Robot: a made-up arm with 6 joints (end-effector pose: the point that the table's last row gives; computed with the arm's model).
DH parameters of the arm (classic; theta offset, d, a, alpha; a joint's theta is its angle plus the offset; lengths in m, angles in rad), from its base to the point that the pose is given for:
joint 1: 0 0.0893 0 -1.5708
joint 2: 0.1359 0 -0.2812 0
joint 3: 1.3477 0 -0.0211 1.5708
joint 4: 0 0.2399 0 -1.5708
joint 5: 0 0 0 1.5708
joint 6: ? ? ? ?
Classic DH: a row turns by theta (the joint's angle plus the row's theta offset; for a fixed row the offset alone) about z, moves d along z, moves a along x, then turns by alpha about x.
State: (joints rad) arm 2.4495 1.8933 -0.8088 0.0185 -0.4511 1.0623
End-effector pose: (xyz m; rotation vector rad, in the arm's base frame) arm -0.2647 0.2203 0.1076 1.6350 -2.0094 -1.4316
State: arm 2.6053 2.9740 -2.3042 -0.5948 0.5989 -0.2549
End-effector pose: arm -0.4415 0.2934 -0.0873 -2.5885 -0.1945 0.2437
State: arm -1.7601 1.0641 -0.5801 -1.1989 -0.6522 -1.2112
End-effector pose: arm 0.0098 -0.2020 0.2694 1.1538 -1.8845 1.9733
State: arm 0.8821 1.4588 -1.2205 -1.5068 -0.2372 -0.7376
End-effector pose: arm 0.1934 0.2660 0.3441 -1.7622 -0.1678 -0.8038
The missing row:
joint 6: 0 0.0843 0 0
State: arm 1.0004 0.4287 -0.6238 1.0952 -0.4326 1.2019
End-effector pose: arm 0.0567 0.0301 0.3637 1.3055 0.9533 2.5791
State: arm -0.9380 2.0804 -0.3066 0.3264 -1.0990 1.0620
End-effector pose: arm 0.1158 -0.1986 0.0269 1.9698 0.8764 -0.1561
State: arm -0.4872 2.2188 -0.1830 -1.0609 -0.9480 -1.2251
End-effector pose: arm 0.1540 -0.0139 -0.0004 -1.7007 1.5936 0.0528
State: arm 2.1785 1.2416 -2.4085 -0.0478 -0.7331 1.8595
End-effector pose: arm 0.0169 -0.0290 0.6769 -0.0530 0.5197 -2.2472
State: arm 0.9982 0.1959 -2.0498 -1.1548 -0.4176 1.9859
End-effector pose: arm -0.2501 -0.3303 0.4637 -0.3790 -0.6410 1.6852
